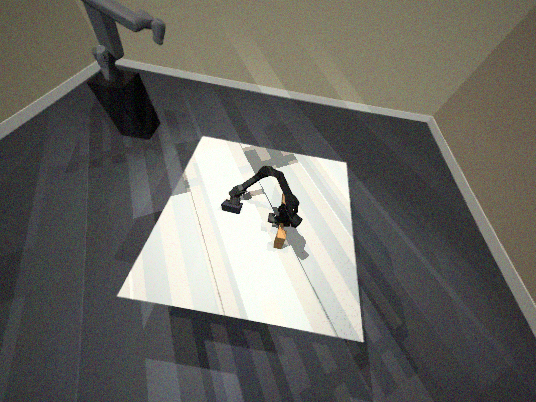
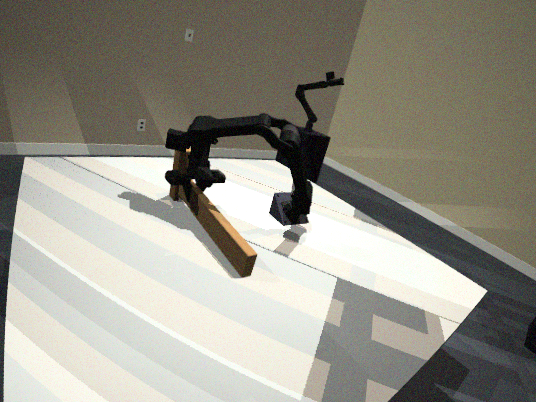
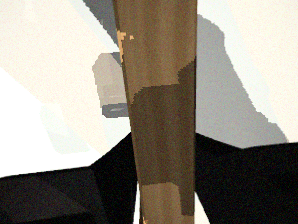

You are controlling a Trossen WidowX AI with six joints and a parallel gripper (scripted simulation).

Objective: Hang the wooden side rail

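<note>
Right now the headboard post is 120 mm to the right of my gripper tip and 40 mm above it.
</note>
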